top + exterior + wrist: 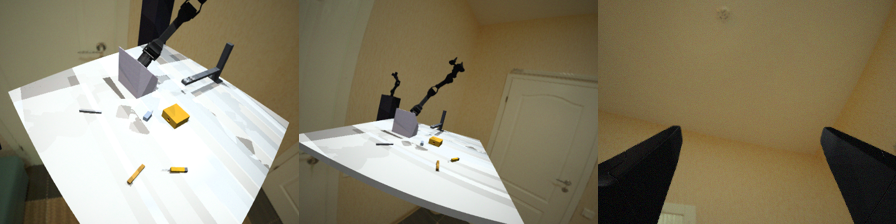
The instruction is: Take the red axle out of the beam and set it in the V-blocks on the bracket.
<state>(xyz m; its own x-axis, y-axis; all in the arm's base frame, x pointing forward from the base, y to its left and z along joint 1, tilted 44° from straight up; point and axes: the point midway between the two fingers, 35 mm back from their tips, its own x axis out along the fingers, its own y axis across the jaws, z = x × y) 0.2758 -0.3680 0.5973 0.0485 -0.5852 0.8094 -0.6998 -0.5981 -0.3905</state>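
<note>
Now: gripper tip 9 cm past the grey-blue block, 24 cm to the left of it and 88 cm above it. The rest, counted from my gripper tip: yellow beam 1 cm ahead, 14 cm to the right, 87 cm below; then wooden bar 13 cm ahead, 51 cm to the right, 89 cm below; then yellow-handled tool 22 cm ahead, 36 cm to the right, 89 cm below.
</note>
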